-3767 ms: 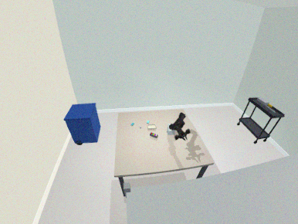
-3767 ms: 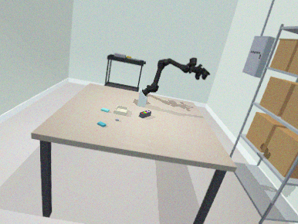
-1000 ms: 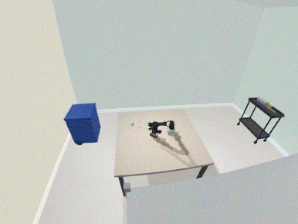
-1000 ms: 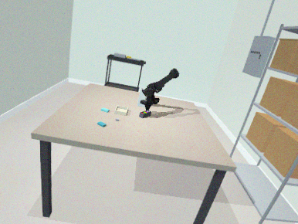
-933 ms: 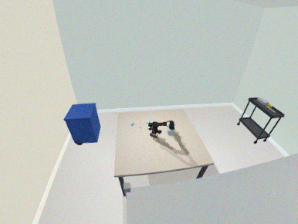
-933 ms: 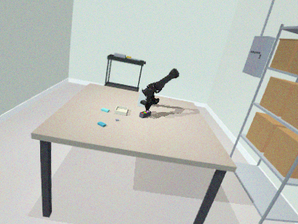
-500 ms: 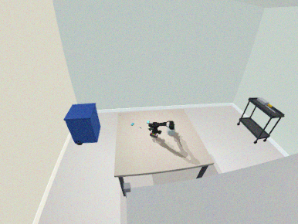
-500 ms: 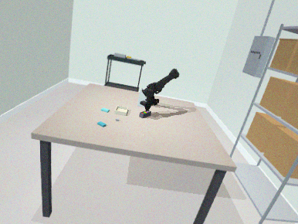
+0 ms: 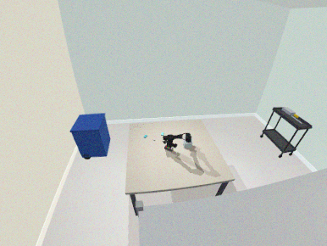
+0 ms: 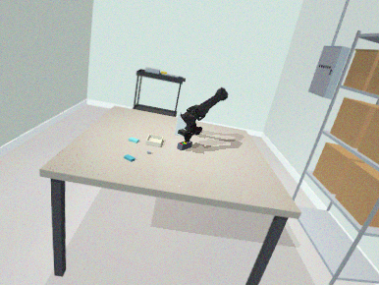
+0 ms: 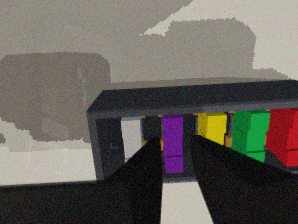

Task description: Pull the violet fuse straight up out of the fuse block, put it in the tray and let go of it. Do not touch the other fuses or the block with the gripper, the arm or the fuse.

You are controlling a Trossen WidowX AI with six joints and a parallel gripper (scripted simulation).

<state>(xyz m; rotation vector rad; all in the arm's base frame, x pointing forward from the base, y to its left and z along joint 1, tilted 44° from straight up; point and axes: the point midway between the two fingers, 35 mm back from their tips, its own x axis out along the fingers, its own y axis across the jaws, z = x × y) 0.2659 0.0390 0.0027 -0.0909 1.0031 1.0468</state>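
Now: gripper tip 22 cm to the left of the shallow beige tray and 3 cm above it. Round my gripper tip: grey bit 19 cm ahead, 24 cm to the right, 3 cm below.
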